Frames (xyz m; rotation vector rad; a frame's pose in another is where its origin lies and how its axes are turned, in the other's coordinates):
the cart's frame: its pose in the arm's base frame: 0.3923 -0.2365 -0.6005 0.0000 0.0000 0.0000
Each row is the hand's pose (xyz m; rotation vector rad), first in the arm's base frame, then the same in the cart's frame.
Working: the arm's base frame: its pose in the cart's frame: -0.3923 0.2365 0.6005 0.0000 0.0000 0.0000

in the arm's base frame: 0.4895 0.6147 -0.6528 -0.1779 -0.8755 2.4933
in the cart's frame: 0.0972 0.8512 -0.0523 -0.1779 -0.8755 2.4933
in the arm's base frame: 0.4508 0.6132 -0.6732 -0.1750 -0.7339 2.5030
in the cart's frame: 0.0585 0.8497 -0.0727 -0.1750 -0.7339 2.5030
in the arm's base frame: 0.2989 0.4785 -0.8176 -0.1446 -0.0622 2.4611
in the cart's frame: -0.0934 0.7150 -0.2171 -0.1446 -0.0622 2.4611
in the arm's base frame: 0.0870 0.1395 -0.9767 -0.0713 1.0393 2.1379
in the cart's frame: -0.3053 0.3760 -0.3762 -0.0713 1.0393 2.1379
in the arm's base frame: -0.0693 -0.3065 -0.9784 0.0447 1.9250 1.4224
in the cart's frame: -0.4616 -0.0700 -0.3779 0.0447 1.9250 1.4224
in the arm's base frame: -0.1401 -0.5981 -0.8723 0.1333 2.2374 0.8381
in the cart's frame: -0.5324 -0.3616 -0.2718 0.1333 2.2374 0.8381
